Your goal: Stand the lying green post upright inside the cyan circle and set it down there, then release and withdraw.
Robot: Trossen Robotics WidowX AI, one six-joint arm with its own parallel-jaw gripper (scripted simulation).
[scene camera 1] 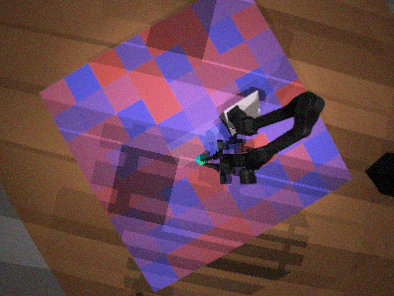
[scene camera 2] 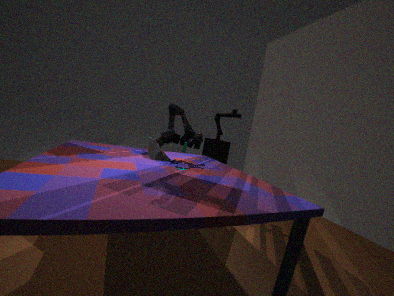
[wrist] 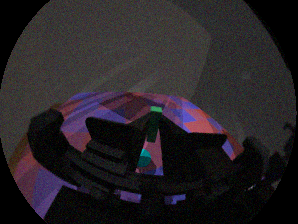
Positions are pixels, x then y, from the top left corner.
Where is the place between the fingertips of my gripper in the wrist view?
155,116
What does my gripper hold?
A green post.
